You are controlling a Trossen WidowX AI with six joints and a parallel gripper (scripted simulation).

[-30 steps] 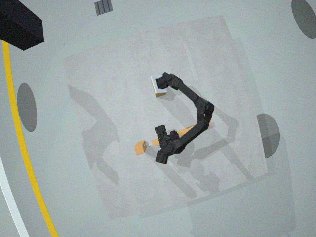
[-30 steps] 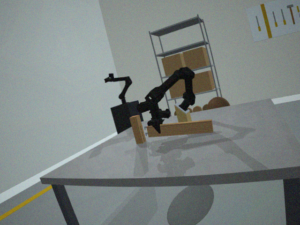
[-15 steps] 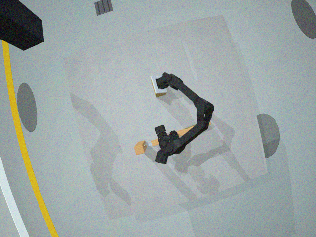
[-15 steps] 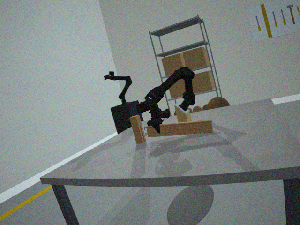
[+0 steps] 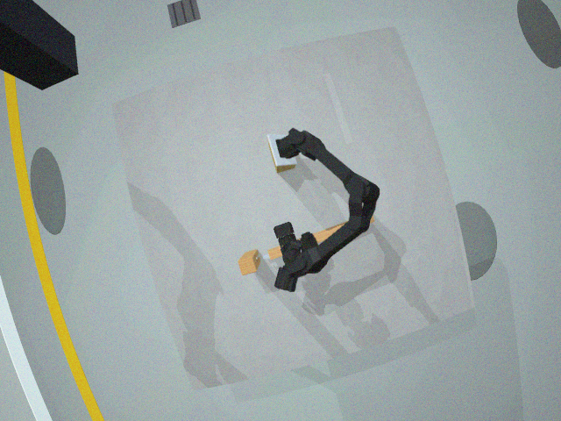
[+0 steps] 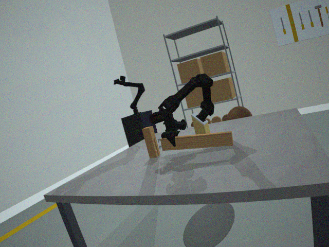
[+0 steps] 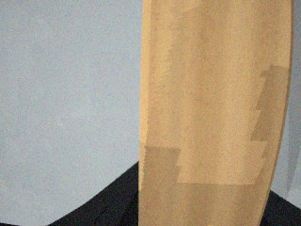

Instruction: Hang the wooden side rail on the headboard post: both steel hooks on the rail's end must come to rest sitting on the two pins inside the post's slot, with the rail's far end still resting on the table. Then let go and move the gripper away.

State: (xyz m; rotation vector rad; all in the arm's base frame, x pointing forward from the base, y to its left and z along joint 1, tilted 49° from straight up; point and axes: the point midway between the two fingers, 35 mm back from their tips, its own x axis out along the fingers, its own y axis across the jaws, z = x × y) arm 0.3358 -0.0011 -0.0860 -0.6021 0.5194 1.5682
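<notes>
Now: the wooden headboard post 10 mm ahead of my gripper tip, 150 mm to the right of it and 40 mm above it.
</notes>
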